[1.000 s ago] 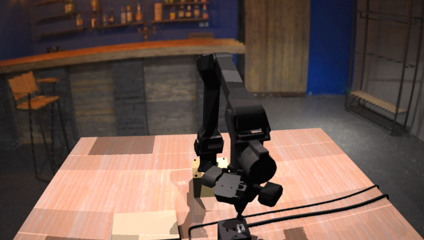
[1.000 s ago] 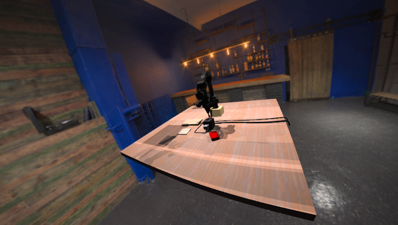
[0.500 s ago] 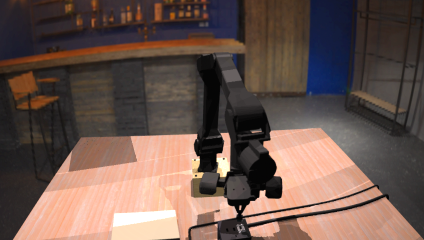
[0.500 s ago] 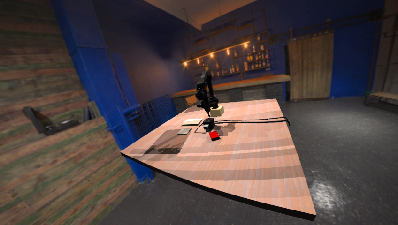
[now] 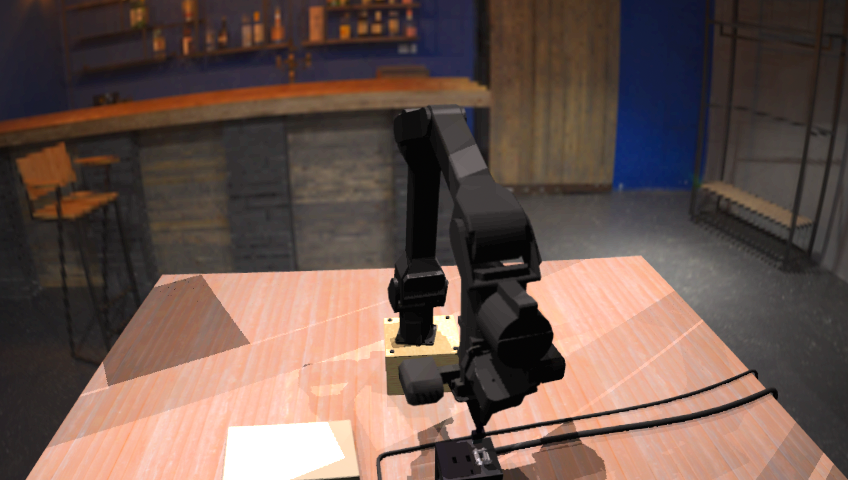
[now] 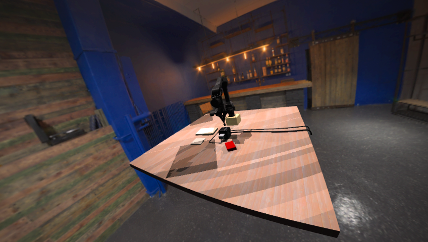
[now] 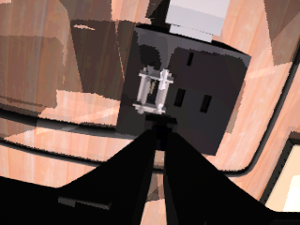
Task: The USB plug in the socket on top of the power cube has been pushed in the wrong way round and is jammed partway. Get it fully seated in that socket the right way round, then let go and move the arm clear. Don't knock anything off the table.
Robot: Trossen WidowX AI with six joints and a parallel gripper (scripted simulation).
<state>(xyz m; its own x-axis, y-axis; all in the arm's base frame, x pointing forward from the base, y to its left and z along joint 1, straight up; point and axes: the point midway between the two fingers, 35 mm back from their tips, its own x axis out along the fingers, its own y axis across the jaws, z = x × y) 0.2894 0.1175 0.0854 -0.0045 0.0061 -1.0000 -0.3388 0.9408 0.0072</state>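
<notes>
Right now my gripper tip is 2 cm above the dark USB plug. Also, from my gripper tip: red object 13 cm below, 13 cm ahead, 12 cm to the left; then cream pad 28 cm to the right, 13 cm below, 3 cm behind.
</notes>
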